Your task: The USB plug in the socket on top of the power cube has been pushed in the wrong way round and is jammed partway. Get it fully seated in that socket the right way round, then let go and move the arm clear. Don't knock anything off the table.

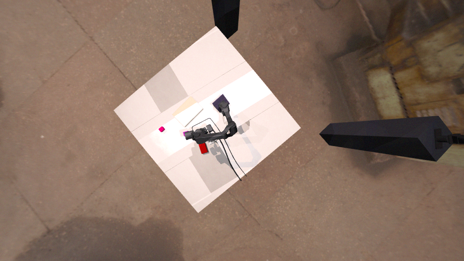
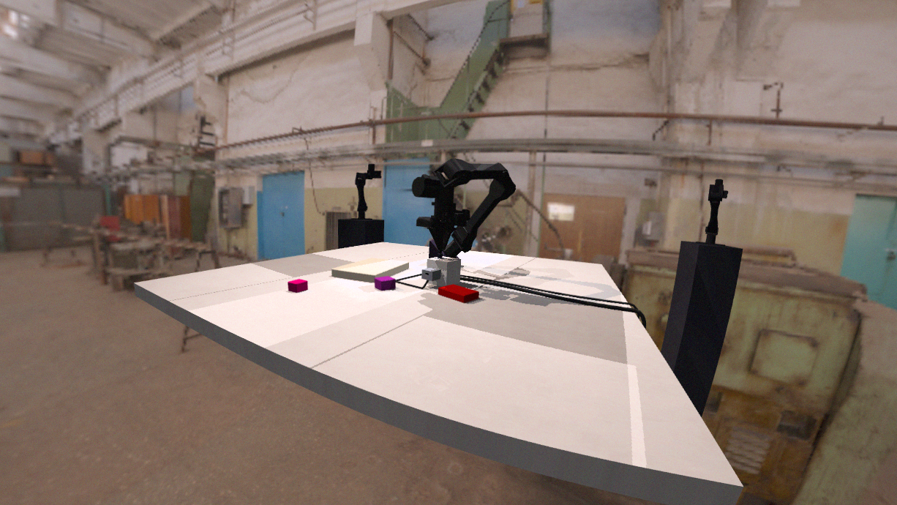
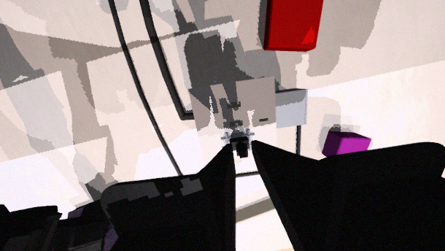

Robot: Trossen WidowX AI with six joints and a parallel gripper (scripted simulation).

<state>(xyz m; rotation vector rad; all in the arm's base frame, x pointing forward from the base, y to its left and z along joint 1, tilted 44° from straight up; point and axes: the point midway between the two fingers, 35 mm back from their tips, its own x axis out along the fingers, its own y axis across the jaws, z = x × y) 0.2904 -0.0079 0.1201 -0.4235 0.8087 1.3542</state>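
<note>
Now: gripper tip 10 mm above the dark USB plug. Also, from my gripper tip: purple block 150 mm ahead, 110 mm to the right, 90 mm below; then USB socket 30 mm below, 10 mm to the right; then red block 120 mm ahead, 100 mm to the left, 90 mm below.
</note>
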